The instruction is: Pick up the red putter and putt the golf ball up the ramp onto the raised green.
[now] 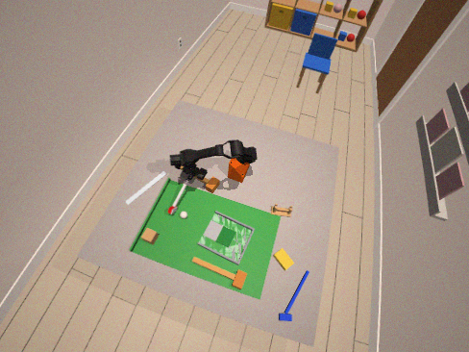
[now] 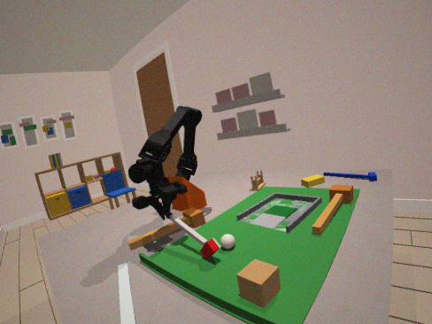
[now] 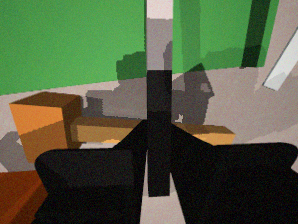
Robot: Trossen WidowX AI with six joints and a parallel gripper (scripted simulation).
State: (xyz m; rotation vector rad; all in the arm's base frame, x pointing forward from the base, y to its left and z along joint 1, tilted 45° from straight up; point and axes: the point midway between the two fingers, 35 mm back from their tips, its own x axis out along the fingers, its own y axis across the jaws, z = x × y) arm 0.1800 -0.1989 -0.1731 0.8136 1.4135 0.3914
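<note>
Right now my gripper tip is 11 cm short of the red putter and 2 cm to the left of it. Also, from my gripper tip: white golf ball: 23 cm ahead, 2 cm to the left, 5 cm below; white bar: 11 cm ahead, 27 cm to the right, 8 cm below; green mat: 29 cm ahead, 19 cm to the left, 8 cm below.
</note>
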